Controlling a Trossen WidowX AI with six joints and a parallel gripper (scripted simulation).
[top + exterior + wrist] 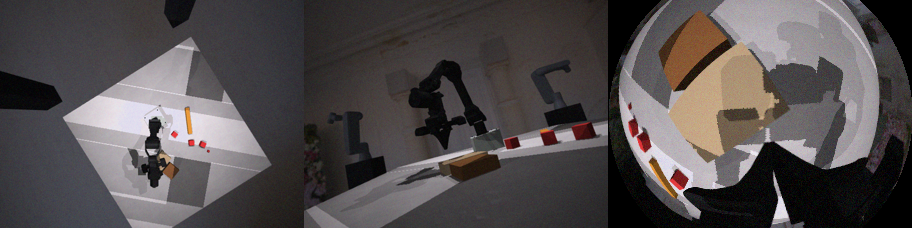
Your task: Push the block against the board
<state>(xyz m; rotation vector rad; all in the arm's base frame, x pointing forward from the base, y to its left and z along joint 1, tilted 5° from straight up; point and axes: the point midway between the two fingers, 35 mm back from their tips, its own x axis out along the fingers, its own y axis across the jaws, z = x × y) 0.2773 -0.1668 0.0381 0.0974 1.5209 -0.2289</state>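
Right now my gripper tip is 4 cm short of the board, 5 cm to the right of it and 5 cm above it. Also, from my gripper tip: long orange bar: 14 cm behind, 42 cm to the left, 5 cm below; then tiny red piece: 17 cm ahead, 44 cm to the left, 6 cm below; then brown square block: 15 cm ahead, 8 cm to the left, 5 cm below.
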